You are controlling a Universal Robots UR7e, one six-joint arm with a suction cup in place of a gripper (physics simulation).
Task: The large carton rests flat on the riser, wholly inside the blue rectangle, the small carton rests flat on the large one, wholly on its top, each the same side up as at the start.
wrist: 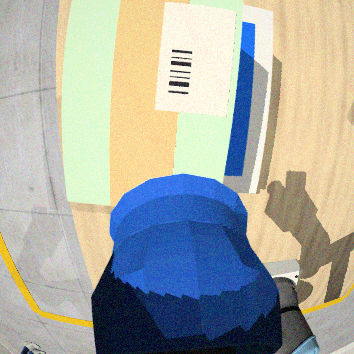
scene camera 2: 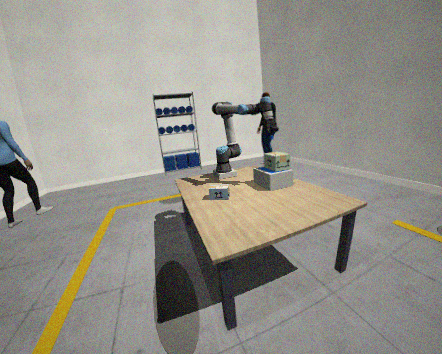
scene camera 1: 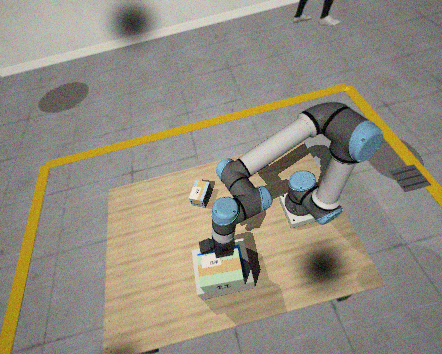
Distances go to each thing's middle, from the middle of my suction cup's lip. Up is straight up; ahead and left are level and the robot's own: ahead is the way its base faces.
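Scene:
Grey riser (scene camera 1: 239, 243): from my suction cup, 300 mm below, 20 mm to the right, 30 mm ahead. Large carton (scene camera 1: 215, 274): 30 mm ahead of my suction cup, 20 mm to the left, 180 mm below.

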